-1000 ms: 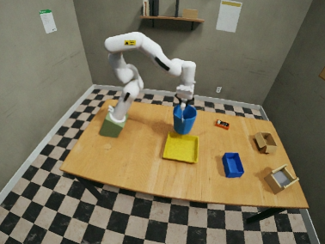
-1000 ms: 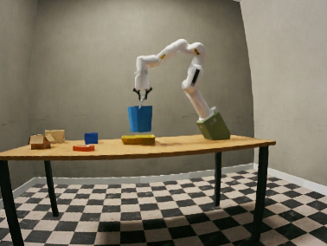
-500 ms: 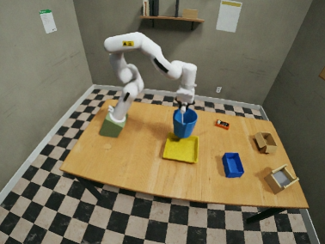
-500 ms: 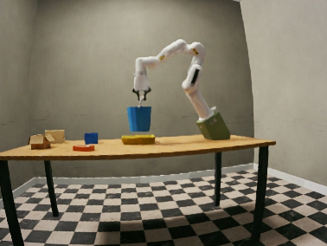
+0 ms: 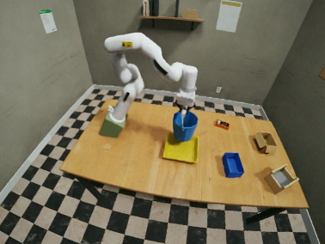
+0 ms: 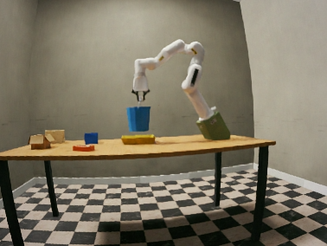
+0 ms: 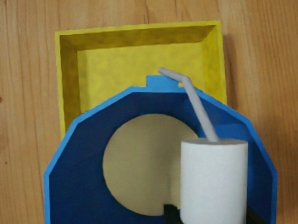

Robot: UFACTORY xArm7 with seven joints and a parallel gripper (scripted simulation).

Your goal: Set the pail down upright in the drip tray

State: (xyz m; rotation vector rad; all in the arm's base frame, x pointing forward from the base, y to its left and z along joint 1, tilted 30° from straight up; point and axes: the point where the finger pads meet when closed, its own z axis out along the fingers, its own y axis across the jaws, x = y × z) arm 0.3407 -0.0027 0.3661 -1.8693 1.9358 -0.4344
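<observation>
The blue pail lies 1 cm ahead of my hand and 9 cm below it. Also, from my hand: yellow drip tray (3 cm ahead, 7 cm to the right, 30 cm below).
</observation>
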